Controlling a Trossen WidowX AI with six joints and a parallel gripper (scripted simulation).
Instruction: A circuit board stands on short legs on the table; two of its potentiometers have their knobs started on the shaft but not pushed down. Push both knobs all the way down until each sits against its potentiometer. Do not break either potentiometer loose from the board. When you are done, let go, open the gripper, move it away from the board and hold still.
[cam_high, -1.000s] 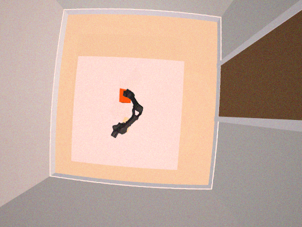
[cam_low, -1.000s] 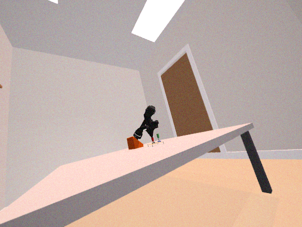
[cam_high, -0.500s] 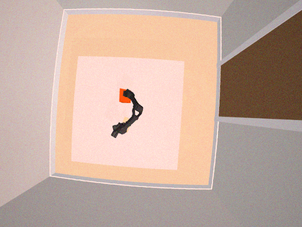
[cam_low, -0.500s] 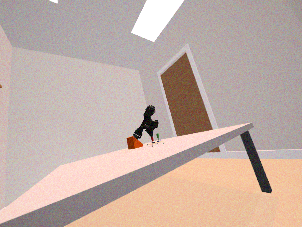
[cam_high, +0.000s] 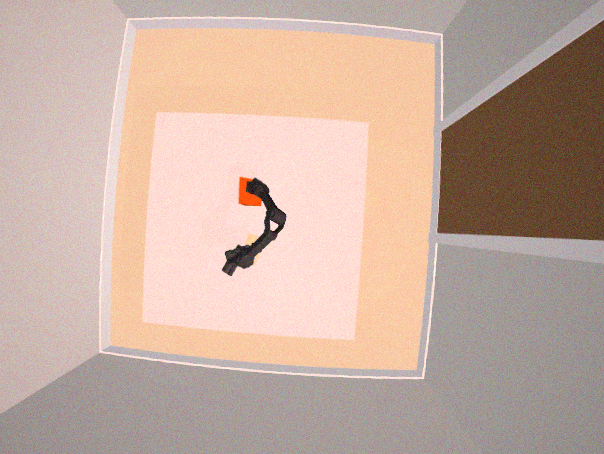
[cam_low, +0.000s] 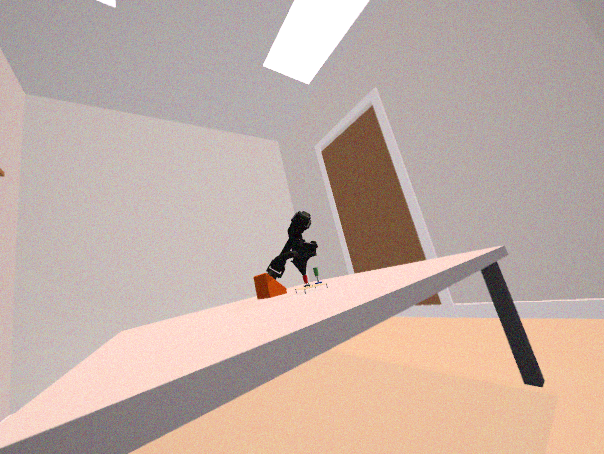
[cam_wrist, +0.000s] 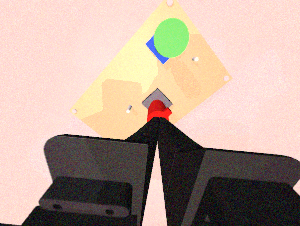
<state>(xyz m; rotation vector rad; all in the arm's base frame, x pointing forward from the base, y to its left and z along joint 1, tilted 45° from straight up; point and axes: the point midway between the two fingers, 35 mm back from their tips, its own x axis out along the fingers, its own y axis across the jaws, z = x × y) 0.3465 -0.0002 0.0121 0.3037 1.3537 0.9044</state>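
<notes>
My gripper tip is now 10 mm above the red knob. The rest, counted from my gripper tip: green knob (50 mm ahead, 20 mm to the left).
</notes>
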